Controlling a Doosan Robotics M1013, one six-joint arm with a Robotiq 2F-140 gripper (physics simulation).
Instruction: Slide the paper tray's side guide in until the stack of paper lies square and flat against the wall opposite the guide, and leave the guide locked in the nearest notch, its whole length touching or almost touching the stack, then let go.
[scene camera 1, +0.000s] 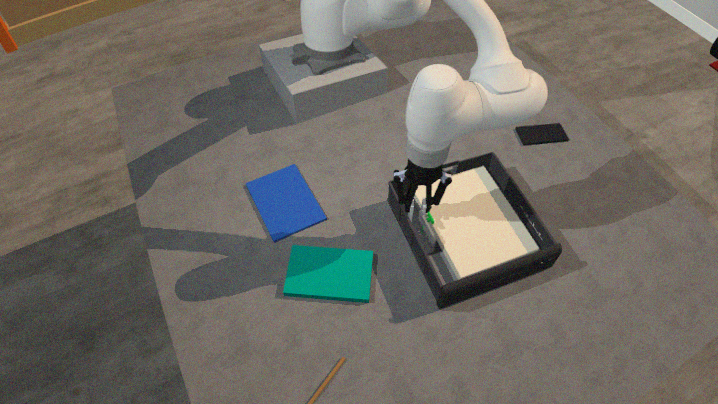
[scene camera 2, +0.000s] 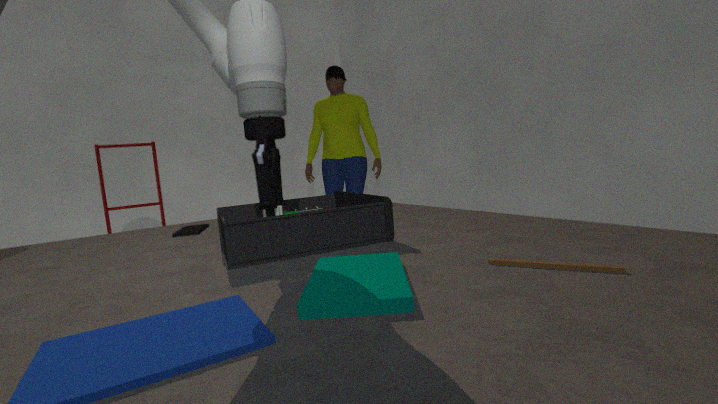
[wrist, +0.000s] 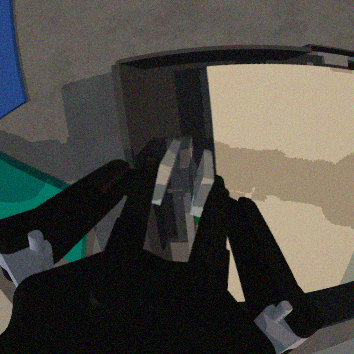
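Seen in the pictures: gripper, fingertip midpoint: (scene camera 1: 415, 218) (wrist: 187, 159); arm's base at its link origin: (scene camera 1: 328, 54).
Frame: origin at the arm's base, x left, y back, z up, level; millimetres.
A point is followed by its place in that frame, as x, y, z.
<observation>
The black paper tray (scene camera 1: 497, 275) @[-25, -876, -19] (scene camera 2: 306, 238) @[-121, -672, -67] (wrist: 121, 105) @[-102, -563, -17] holds a cream paper stack (scene camera 1: 484, 236) @[34, -764, -57] (wrist: 280, 110) @[16, -599, -57]. A pale grey strip lies between the stack and the wall opposite the guide. The grey side guide (scene camera 1: 430, 241) @[-90, -711, -54] (wrist: 186, 150) @[-69, -609, -31] stands upright along the stack's other side; its green part (scene camera 1: 430, 218) @[-68, -673, -22] shows by the fingertips. My gripper (scene camera 1: 418, 208) @[-76, -628, -74] (scene camera 2: 272, 212) (wrist: 187, 159) @[-76, -628, -74] points down inside the tray, partly closed, its fingertips either side of the guide's upper part without gripping it. The fingers hide part of the guide; contact with the stack and notch engagement cannot be told.
A blue slab (scene camera 1: 286, 202) @[-335, -408, -93] (scene camera 2: 145, 346) @[-348, -390, -93] and a green slab (scene camera 1: 328, 273) @[-335, -654, -83] (scene camera 2: 356, 286) @[-375, -621, -83] lie beside the tray. A black flat object (scene camera 1: 542, 134) @[443, -550, -93] (scene camera 2: 190, 230) @[410, -537, -93] lies behind it. An orange-brown stick (scene camera 1: 327, 379) @[-449, -873, -94] (scene camera 2: 557, 266) @[-482, -885, -97] lies farther off. A person (scene camera 2: 341, 128) stands beyond the tray.
</observation>
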